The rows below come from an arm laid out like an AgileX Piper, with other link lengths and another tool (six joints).
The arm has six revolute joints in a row. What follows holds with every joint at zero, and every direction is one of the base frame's. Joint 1 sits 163.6 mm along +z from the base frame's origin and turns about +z. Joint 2 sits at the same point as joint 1 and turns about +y. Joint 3 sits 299.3 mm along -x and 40.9 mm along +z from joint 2 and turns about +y. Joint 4 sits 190.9 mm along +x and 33.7 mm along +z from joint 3 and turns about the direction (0.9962, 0, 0.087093). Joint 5 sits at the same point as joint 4 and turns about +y. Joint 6 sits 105.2 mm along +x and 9.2 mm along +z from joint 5 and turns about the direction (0.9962, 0, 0.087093). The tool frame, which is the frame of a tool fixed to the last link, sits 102.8 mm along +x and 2.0 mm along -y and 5.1 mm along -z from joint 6; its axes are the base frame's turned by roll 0.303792, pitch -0.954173 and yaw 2.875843 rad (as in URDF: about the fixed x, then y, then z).
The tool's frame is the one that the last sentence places.
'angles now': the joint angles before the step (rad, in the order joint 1, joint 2, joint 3, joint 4, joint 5, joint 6). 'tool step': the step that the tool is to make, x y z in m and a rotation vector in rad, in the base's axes. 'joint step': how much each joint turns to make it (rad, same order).
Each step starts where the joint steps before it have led.
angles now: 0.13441 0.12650 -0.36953 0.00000 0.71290 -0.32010
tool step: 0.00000 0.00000 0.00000 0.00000 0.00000 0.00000
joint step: 0.00000 0.00000 0.00000 0.00000 0.00000 0.00000
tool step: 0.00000 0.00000 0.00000 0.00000 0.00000 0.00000
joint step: 0.00000 0.00000 0.00000 0.00000 0.00000 0.00000
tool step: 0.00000 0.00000 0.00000 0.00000 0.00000 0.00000
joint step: 0.00000 0.00000 0.00000 0.00000 0.00000 0.00000
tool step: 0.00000 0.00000 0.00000 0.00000 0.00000 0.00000
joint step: 0.00000 0.00000 0.00000 0.00000 0.00000 0.00000
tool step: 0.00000 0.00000 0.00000 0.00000 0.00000 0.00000
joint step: 0.00000 0.00000 0.00000 0.00000 0.00000 0.00000
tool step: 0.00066 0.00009 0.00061 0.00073 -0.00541 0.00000
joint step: -0.00001 -0.00001 0.00234 0.00001 -0.00779 -0.00001
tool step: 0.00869 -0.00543 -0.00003 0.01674 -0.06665 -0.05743
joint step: -0.03401 -0.01239 0.06457 -0.03458 -0.11990 0.04502
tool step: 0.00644 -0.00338 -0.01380 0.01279 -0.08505 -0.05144
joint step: -0.05257 -0.05663 0.13241 -0.00515 -0.16141 0.01333
